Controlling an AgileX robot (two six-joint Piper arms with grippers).
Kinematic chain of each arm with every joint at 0, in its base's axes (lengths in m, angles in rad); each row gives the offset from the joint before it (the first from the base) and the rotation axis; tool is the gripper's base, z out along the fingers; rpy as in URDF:
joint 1: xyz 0 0 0.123 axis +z
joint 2: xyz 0 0 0 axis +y
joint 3: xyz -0.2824 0 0.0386 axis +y
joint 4: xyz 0.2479 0 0.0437 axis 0.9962 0 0.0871
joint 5: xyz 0 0 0 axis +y
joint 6: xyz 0.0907 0 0.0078 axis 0.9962 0 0.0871
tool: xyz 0 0 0 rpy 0 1.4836 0
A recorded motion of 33 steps. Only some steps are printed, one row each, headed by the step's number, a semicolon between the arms.
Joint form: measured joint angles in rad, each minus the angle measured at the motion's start. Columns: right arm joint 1, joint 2, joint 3, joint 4, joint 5, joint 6; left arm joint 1, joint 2, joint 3, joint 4, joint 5, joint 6.
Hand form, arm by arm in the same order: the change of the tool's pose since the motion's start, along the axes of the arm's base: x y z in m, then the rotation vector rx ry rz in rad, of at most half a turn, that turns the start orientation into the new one. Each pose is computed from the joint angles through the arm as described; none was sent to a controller.
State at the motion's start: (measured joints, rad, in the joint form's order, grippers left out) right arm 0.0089 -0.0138 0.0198 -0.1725 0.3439 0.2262; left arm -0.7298 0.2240 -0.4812 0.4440 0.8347 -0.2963
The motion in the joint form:
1: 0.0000 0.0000 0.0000 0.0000 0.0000 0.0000; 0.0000 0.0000 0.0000 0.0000 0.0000 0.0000
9: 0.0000 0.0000 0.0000 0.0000 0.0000 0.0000; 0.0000 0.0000 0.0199 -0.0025 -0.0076 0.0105
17: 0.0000 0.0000 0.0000 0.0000 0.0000 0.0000; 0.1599 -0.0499 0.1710 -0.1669 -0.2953 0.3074
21: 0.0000 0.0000 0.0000 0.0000 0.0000 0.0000; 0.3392 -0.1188 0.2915 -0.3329 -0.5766 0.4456
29: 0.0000 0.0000 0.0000 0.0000 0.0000 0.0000; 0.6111 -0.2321 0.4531 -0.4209 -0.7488 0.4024
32: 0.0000 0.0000 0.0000 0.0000 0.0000 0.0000; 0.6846 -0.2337 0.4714 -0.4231 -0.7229 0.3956
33: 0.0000 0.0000 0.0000 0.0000 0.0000 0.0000; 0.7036 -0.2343 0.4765 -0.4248 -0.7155 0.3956
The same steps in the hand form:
1: 0.0000 0.0000 0.0000 0.0000 0.0000 0.0000; 0.0000 0.0000 0.0000 0.0000 0.0000 0.0000
9: 0.0000 0.0000 0.0000 0.0000 0.0000 0.0000; 0.0010 -0.0014 -0.0056 0.0166 0.0071 -0.0082
17: 0.0000 0.0000 0.0000 0.0000 0.0000 0.0000; 0.0036 -0.0135 -0.0317 0.0684 -0.1578 -0.0940
21: 0.0000 0.0000 0.0000 0.0000 0.0000 0.0000; 0.0048 -0.0144 -0.0442 -0.0300 -0.3421 -0.0121
29: 0.0000 0.0000 0.0000 0.0000 0.0000 0.0000; 0.0050 -0.0013 -0.0766 -0.1415 -0.4324 0.2594
32: 0.0000 0.0000 0.0000 0.0000 0.0000 0.0000; 0.0061 0.0027 -0.0851 -0.1253 -0.3945 0.3356
33: 0.0000 0.0000 0.0000 0.0000 0.0000 0.0000; 0.0064 0.0037 -0.0874 -0.1208 -0.3838 0.3551

